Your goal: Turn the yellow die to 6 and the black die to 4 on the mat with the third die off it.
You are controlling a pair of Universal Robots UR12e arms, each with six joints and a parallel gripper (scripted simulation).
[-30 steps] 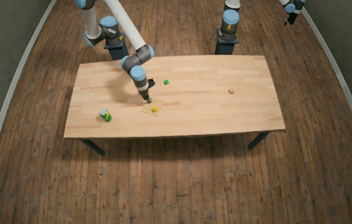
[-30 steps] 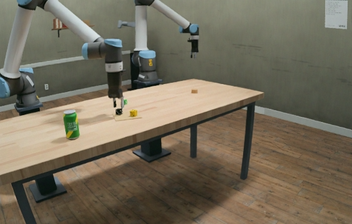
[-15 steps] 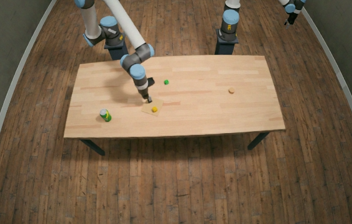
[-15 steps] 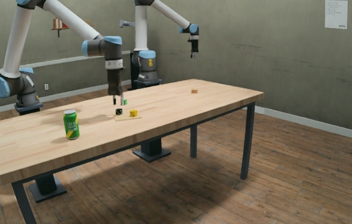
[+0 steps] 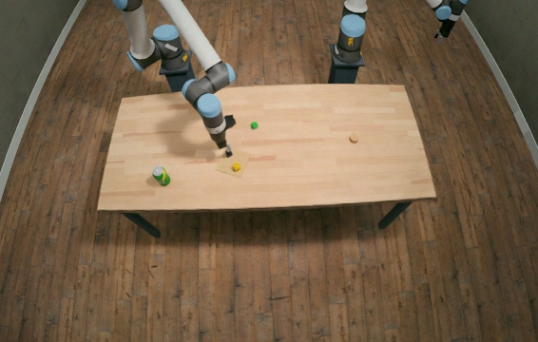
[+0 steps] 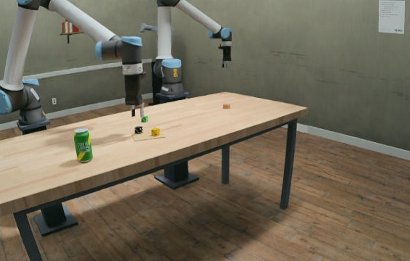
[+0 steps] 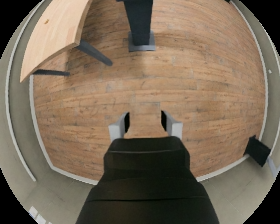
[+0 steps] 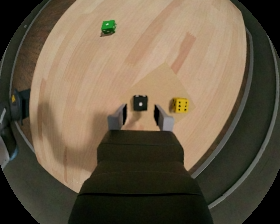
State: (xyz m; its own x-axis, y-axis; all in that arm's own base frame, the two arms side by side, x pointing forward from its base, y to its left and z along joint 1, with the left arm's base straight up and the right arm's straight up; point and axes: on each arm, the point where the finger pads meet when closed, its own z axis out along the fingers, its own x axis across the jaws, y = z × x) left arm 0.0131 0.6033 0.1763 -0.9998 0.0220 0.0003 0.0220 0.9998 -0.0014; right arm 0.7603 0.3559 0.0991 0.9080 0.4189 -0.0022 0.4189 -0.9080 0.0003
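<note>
The black die lies 8 cm below my right hand. From my right hand the other things lie so: green die (16 cm behind, 13 cm to the left, 8 cm below); then tan mat (4 cm ahead, 2 cm to the left, 10 cm below); then yellow die (8 cm ahead, 4 cm to the left, 8 cm below).
</note>
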